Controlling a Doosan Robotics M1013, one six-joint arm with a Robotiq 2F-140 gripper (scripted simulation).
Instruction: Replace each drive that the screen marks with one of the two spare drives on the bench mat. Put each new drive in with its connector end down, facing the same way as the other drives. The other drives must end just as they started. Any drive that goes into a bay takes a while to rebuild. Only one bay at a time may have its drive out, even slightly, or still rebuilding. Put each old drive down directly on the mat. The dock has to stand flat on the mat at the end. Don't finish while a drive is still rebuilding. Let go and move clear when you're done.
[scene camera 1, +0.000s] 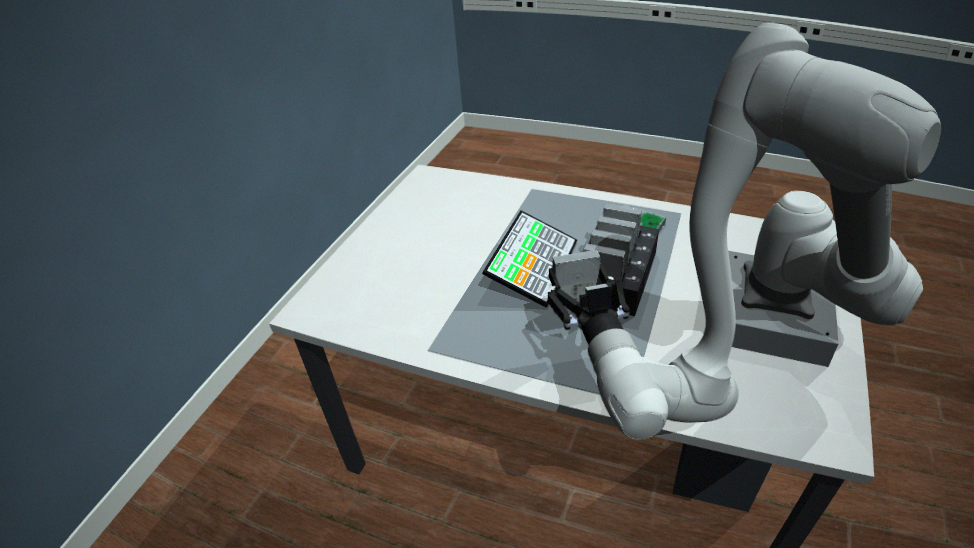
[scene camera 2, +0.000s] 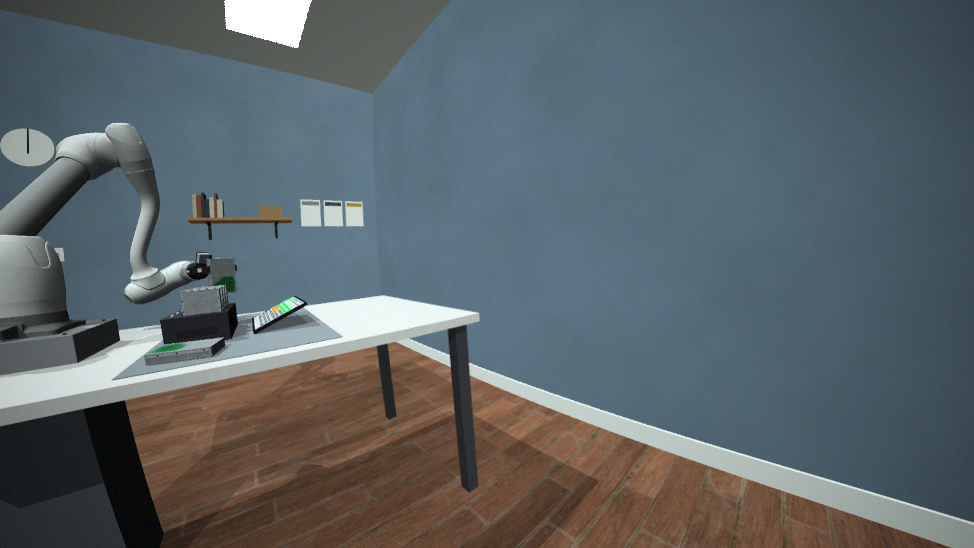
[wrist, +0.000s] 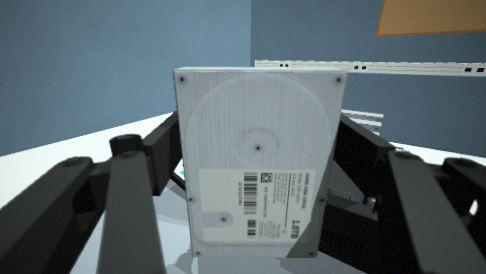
Labels:
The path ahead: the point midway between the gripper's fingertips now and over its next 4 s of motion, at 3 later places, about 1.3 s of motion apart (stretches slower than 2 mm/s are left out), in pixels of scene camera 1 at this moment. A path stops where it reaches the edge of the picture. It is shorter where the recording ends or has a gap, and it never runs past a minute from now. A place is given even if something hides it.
My gripper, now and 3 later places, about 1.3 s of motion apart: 574, 269; 573, 290; 573, 305; 573, 310

